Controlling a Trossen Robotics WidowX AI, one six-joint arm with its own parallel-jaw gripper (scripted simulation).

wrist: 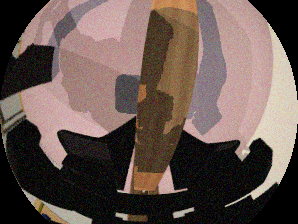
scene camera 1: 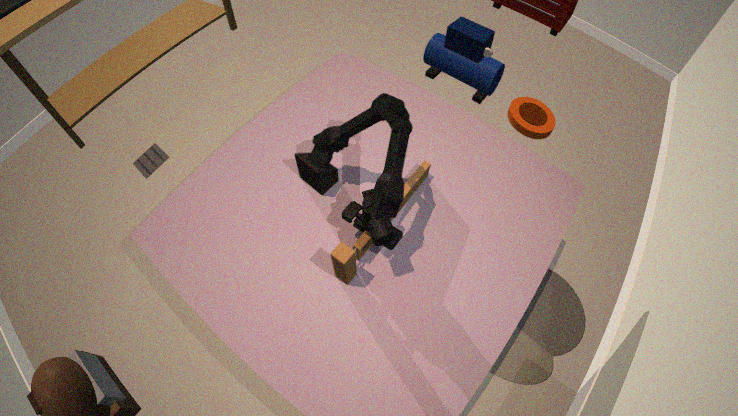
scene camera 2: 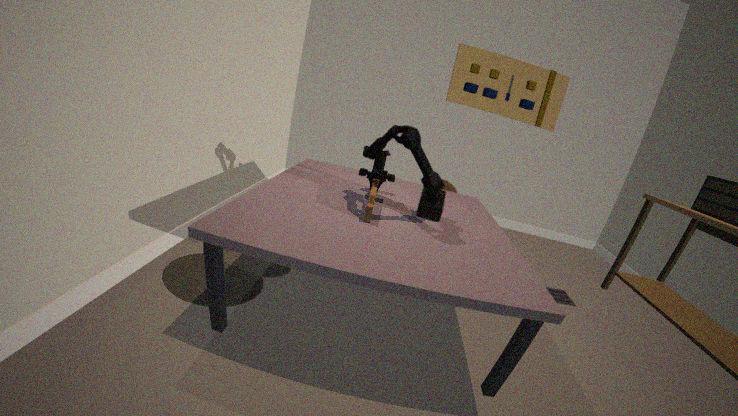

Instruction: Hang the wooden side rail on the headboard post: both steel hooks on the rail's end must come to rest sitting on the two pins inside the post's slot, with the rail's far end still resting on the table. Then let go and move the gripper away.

In view: the gripper [wrist: 150, 120] and a wooden side rail [scene camera 1: 413, 183].
